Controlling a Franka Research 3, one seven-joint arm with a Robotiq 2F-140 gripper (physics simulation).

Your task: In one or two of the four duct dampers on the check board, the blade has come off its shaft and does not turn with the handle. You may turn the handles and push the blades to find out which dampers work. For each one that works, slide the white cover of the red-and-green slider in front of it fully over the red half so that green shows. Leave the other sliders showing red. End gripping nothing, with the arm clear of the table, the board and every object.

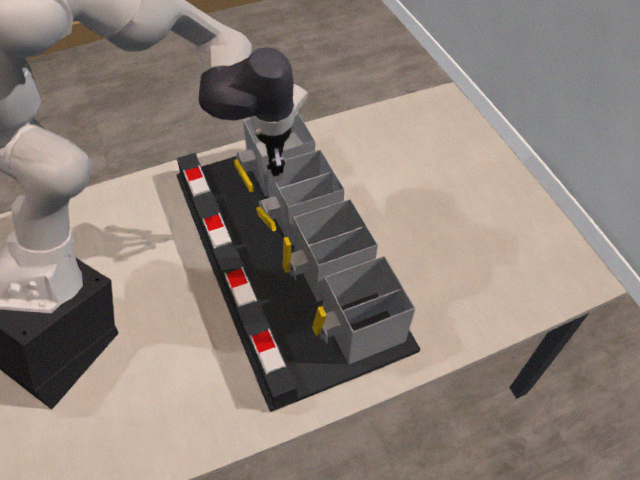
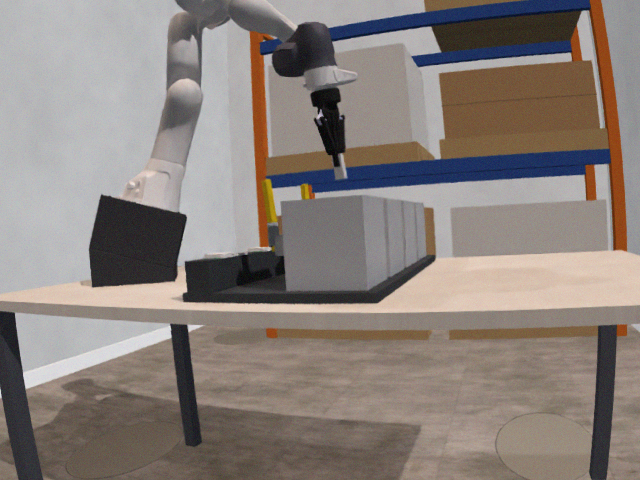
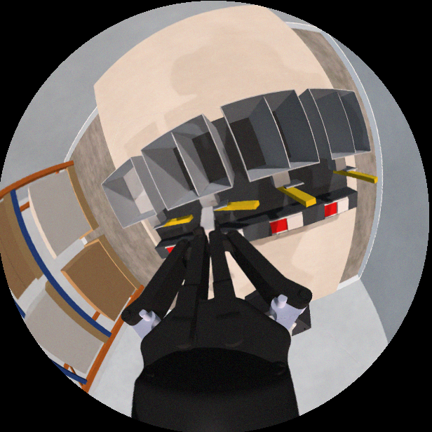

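My gripper [image 1: 277,169] [image 2: 340,173] [image 3: 208,214] is shut and empty, above the row of ducts near the second duct from the far end. Four grey ducts stand on the black check board [image 1: 330,372]. The nearest duct [image 1: 379,338] and the two beyond it each show a thin blade line across the opening; the far duct [image 1: 307,135] is partly hidden by the gripper. Yellow handles: far [image 1: 243,175] and second [image 1: 266,219] [image 3: 240,205] lie slanted, third [image 1: 286,254] [image 3: 298,195] and nearest [image 1: 318,320] [image 3: 357,176] stand more upright. All four sliders [image 1: 193,174] [image 1: 213,222] [image 1: 237,278] [image 1: 264,341] show red.
The board rests on a pale table [image 1: 465,268] [image 2: 516,281]. The black arm base [image 1: 67,341] [image 2: 136,242] stands on the slider side. A shelf rack [image 2: 610,155] with boxes stands behind the table. The duct walls rise from the board below my gripper.
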